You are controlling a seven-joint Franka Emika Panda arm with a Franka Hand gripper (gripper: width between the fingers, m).
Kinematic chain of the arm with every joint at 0, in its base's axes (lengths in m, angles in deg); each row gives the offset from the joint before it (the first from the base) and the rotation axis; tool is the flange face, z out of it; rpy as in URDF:
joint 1: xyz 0 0 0.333 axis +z
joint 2: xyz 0 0 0 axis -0.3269 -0.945 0
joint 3: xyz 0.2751 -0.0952 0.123 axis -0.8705 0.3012 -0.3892
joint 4: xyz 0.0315 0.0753 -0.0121 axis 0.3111 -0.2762 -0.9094
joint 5: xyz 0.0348 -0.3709 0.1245 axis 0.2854 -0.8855 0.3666
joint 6: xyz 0 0 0 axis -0.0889 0.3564 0.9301
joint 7: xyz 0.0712 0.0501 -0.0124 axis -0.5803 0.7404 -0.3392
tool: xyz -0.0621 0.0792 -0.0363 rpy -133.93 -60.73 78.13
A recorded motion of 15 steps. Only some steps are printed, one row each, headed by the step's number.
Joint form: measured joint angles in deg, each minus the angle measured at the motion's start. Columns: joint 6, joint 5, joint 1, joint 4, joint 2, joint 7, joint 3.
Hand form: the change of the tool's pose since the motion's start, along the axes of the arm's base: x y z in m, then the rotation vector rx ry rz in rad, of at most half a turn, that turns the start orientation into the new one. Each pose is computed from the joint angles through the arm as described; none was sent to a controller.
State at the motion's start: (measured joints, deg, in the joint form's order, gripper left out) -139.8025 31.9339 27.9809 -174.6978 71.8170 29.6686 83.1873
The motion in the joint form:
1: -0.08 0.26 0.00 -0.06 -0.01 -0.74 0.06
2: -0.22 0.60 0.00 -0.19 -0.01 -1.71 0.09
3: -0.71 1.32 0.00 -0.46 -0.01 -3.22 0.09
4: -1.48 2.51 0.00 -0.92 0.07 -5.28 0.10
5: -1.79 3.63 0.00 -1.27 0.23 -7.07 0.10
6: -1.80 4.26 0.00 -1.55 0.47 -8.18 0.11
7: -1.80 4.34 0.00 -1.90 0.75 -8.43 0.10
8: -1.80 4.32 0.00 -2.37 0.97 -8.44 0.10
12: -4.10 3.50 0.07 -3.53 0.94 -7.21 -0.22
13: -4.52 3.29 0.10 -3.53 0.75 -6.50 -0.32
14: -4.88 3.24 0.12 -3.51 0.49 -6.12 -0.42
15: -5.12 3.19 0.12 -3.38 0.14 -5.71 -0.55
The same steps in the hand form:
1: 0.0000 -0.0004 -0.0004 0.0039 -0.0032 0.0086
2: -0.0002 -0.0005 -0.0012 0.0088 -0.0074 0.0206
3: -0.0003 -0.0004 -0.0025 0.0186 -0.0173 0.0369
4: -0.0008 -0.0003 -0.0041 0.0345 -0.0323 0.0561
5: -0.0019 0.0001 -0.0048 0.0501 -0.0421 0.0737
6: -0.0033 0.0003 -0.0047 0.0595 -0.0468 0.0859
7: -0.0051 0.0002 -0.0050 0.0607 -0.0468 0.0894
8: -0.0074 0.0000 -0.0068 0.0603 -0.0425 0.0897
12: -0.0086 0.0008 -0.0132 0.0408 -0.0540 0.0719
13: -0.0078 0.0016 -0.0144 0.0363 -0.0543 0.0623
14: -0.0069 0.0025 -0.0160 0.0342 -0.0542 0.0567
15: -0.0056 0.0036 -0.0177 0.0323 -0.0524 0.0513

